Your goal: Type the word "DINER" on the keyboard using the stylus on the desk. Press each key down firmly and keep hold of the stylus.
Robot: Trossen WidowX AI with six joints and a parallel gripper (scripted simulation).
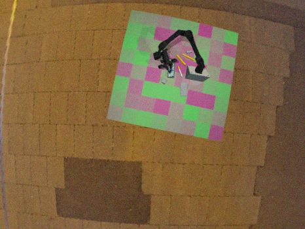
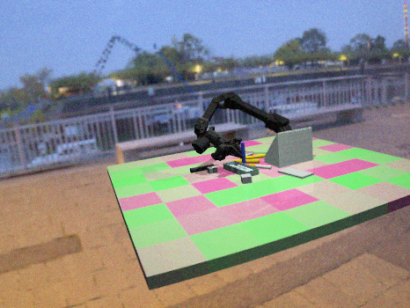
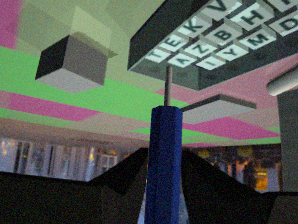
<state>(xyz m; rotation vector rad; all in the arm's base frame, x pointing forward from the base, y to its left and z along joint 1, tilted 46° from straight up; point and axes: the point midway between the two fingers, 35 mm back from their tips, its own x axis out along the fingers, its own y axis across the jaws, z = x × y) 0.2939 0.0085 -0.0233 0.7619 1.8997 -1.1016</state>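
Right now the blue stylus is 10 mm below my gripper tip. The rest, counted from my gripper tip: flat grey slab (190 mm behind, 120 mm to the left, 80 mm below); then white pen (100 mm behind, 80 mm below, 70 mm to the right); then black bar (210 mm to the right, 130 mm ahead, 80 mm below).
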